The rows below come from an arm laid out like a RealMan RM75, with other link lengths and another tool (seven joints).
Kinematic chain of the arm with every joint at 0, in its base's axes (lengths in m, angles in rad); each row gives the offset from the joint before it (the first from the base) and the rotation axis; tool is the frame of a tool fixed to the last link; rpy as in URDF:
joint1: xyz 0 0 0.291 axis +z
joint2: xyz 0 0 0 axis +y
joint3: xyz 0 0 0.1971 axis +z
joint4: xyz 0 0 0 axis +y
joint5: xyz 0 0 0.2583 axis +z
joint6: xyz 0 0 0 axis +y
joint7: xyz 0 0 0.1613 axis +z
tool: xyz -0.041 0.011 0.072 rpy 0 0.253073 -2.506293
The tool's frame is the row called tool.
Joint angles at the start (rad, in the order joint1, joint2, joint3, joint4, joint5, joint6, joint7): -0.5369, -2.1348, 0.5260, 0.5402, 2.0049, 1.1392, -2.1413
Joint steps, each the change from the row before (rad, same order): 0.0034, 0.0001, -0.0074, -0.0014, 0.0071, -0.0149, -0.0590; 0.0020, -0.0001, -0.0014, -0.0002, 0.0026, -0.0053, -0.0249; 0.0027, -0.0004, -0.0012, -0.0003, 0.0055, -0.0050, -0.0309; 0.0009, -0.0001, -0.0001, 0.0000, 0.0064, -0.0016, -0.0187; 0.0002, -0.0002, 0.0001, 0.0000, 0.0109, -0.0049, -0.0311; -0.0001, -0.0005, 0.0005, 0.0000, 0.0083, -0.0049, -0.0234; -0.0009, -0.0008, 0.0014, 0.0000, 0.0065, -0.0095, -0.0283; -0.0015, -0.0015, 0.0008, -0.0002, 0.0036, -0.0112, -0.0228; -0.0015, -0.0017, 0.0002, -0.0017, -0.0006, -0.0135, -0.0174; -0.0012, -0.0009, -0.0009, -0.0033, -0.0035, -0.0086, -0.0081
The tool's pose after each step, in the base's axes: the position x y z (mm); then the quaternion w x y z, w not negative. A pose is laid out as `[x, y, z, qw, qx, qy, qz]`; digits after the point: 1 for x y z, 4 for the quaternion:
[-275.2, 393.9, -30.3, 0.1332, -0.4635, 0.8462, 0.2265]
[-276.4, 393.9, -29.9, 0.1354, -0.4752, 0.8400, 0.2244]
[-277.9, 393.3, -30.0, 0.1372, -0.4892, 0.8326, 0.2205]
[-278.7, 392.5, -30.5, 0.1371, -0.4966, 0.8291, 0.2172]
[-279.8, 391.8, -31.3, 0.1364, -0.5088, 0.8230, 0.2125]
[-280.7, 391.4, -32.0, 0.1356, -0.5178, 0.8183, 0.2093]
[-281.7, 392.1, -32.5, 0.1355, -0.5290, 0.8118, 0.2070]
[-282.4, 393.4, -33.0, 0.1360, -0.5384, 0.8056, 0.2065]
[-283.2, 395.2, -33.4, 0.1376, -0.5469, 0.7993, 0.2076]
[-283.5, 396.5, -33.7, 0.1399, -0.5521, 0.7951, 0.2085]

